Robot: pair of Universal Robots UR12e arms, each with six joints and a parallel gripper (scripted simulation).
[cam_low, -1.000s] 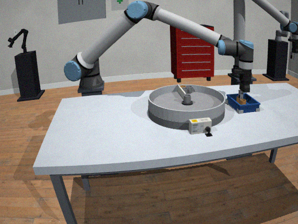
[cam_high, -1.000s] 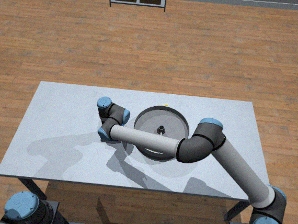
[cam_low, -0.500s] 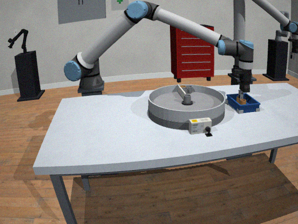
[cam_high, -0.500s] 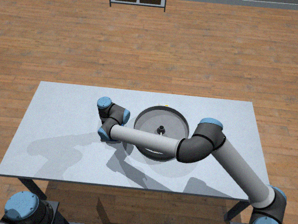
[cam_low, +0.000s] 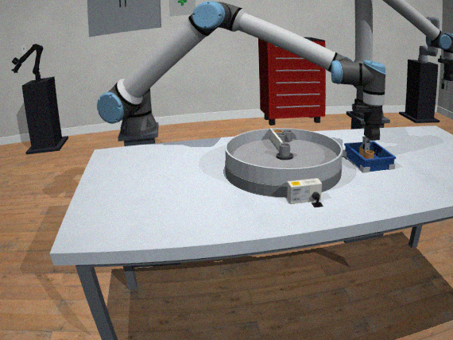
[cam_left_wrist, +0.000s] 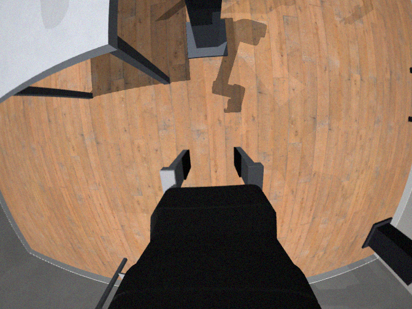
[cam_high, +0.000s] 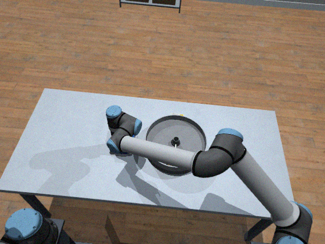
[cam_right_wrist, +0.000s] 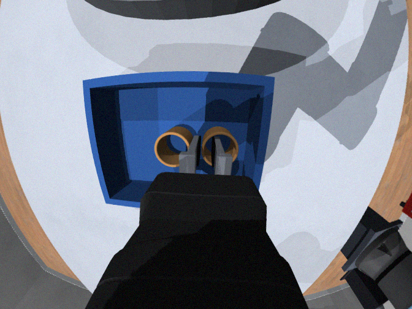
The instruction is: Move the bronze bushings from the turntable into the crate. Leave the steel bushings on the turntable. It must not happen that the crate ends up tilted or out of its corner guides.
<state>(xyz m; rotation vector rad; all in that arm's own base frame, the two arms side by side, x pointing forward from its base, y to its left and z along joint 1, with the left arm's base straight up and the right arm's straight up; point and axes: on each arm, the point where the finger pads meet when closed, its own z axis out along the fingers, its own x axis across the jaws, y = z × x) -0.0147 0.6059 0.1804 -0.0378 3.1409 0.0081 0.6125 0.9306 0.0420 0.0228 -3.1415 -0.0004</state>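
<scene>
My right gripper is now 3 cm short of the blue crate and 2 cm above it.
</scene>
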